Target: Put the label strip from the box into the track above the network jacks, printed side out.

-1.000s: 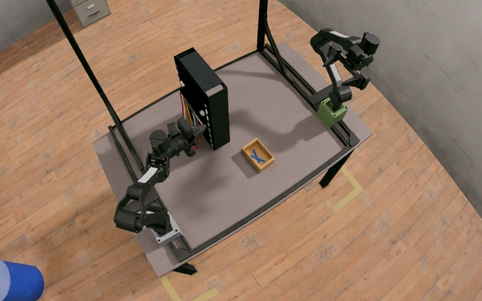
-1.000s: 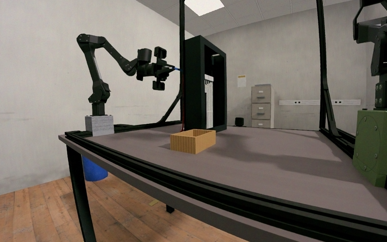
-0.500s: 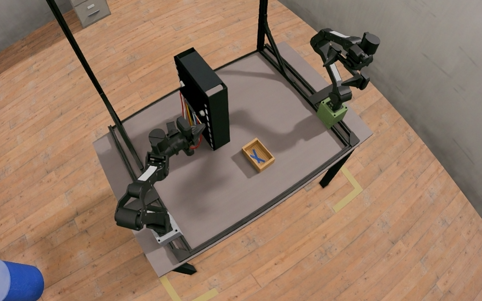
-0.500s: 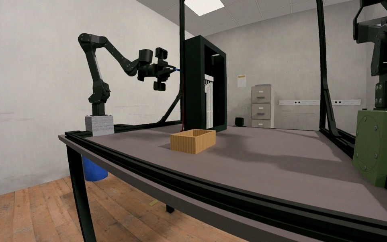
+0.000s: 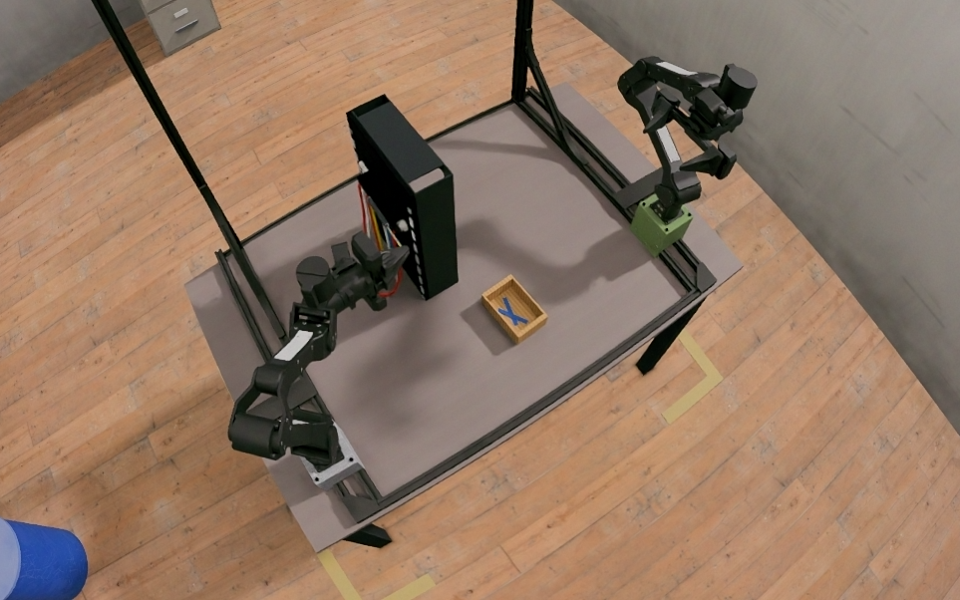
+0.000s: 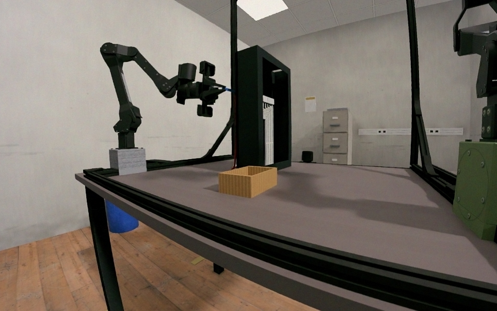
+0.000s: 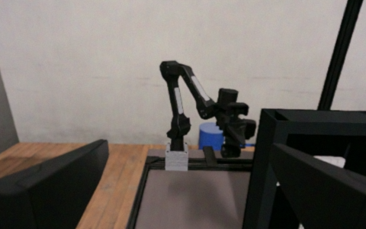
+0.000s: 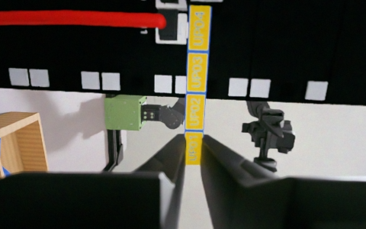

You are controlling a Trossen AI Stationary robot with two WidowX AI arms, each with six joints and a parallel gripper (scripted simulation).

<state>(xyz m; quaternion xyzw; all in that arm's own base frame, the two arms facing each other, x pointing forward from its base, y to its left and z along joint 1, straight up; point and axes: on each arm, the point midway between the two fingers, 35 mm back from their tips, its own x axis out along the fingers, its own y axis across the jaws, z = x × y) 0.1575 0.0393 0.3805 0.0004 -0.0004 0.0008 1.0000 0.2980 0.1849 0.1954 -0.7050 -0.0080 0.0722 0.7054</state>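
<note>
My right gripper is now 30 mm past the label strip and 30 mm to the right of it. From my right hand the other things lie so: wooden box (120 mm ahead, 200 mm to the left, 270 mm below); black patch panel (140 mm behind, 70 mm to the left, 80 mm below).
</note>
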